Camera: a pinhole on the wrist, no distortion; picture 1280 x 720 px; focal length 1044.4 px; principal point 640.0 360.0 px. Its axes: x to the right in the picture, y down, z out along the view. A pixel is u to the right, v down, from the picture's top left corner.
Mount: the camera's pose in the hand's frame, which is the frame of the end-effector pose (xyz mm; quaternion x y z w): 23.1 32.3 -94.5 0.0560 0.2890 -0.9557 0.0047
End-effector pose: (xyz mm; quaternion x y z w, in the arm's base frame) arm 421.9 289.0 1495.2 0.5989 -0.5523 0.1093 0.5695
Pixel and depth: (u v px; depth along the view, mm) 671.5 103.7 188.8
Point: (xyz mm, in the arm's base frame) 403.5 213.1 1445.0
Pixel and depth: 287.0 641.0 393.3
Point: 589.5 3.8 1368.9
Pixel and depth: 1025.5 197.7 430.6
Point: 330.1 123.6 1182.3
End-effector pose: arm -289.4 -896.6 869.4 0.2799 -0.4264 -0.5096 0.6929
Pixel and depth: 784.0 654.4 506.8
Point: -679.6 -915.6 654.6
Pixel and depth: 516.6 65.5 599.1
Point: -801.0 -947.6 985.9
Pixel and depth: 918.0 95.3 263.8
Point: -458.5 -835.0 872.9
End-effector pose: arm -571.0 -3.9 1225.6 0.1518 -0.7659 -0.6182 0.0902
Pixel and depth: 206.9 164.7 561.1
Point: -874.3 309.5 925.8
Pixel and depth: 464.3 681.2 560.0
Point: -673.6 154.4 748.0
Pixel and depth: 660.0 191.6 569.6
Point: -637.1 366.2 934.1
